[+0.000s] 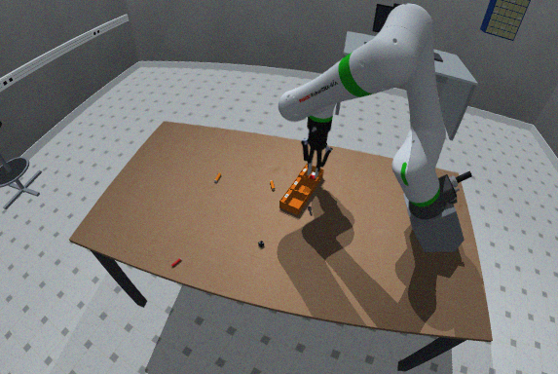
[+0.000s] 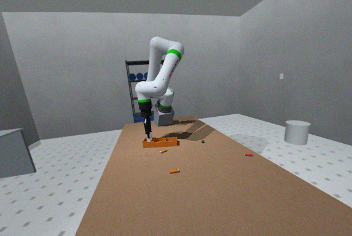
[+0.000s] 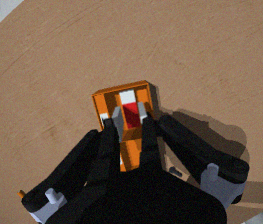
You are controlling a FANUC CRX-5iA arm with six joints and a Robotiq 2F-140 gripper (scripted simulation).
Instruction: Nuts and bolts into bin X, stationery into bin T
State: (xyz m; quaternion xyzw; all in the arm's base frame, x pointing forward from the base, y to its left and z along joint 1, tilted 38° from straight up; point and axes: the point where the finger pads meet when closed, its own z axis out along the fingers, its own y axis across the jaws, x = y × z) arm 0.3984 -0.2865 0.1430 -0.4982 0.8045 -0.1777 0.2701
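The white eraser is 10 mm to the right of my hand and 50 mm below it. The rest, counted from my hand: orange bin tray: 40 mm ahead, 70 mm to the left, 40 mm below; then red stick: 500 mm ahead, 460 mm to the left, 60 mm below.
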